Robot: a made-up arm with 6 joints.
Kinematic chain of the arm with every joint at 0, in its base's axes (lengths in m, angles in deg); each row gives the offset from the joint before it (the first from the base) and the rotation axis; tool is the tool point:
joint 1: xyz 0 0 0.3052 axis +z
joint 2: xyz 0 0 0 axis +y
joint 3: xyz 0 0 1.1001 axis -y
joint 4: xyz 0 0 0 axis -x
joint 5: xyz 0.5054 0 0 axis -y
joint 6: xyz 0 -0.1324 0 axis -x
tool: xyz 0 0 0
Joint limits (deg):
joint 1: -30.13..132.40
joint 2: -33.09..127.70
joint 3: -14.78..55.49
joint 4: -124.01..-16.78
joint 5: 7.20..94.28
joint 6: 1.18..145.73
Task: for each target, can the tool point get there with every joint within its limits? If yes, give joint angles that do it. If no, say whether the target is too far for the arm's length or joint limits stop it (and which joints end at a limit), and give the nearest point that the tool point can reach.
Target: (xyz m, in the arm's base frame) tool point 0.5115 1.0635 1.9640
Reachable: no: too far | nearest point 0.3853 0.8012 1.5548 | short by 0.502 m
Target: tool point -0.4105 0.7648 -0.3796
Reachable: yes | joints 115.58 100.97 0.87 -107.60 62.13 14.86
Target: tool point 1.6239 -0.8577 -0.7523
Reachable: no: too far | nearest point 1.1751 -0.6207 -0.4601 | short by 0.586 m
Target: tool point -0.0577 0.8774 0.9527
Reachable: yes | joints 93.31 26.06 0.01 -92.99 38.80 117.58
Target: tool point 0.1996 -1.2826 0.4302
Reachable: no: joint limits stop it (at a limit: joint 1, joint 3, joint 4) | nearest point 0.8339 -0.6305 0.4641 | short by 0.910 m
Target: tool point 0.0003 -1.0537 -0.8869
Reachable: no: joint limits stop it (at a limit: joint 1, joint 2, joint 4) | nearest point 0.4485 -0.4069 -0.7911 | short by 0.793 m
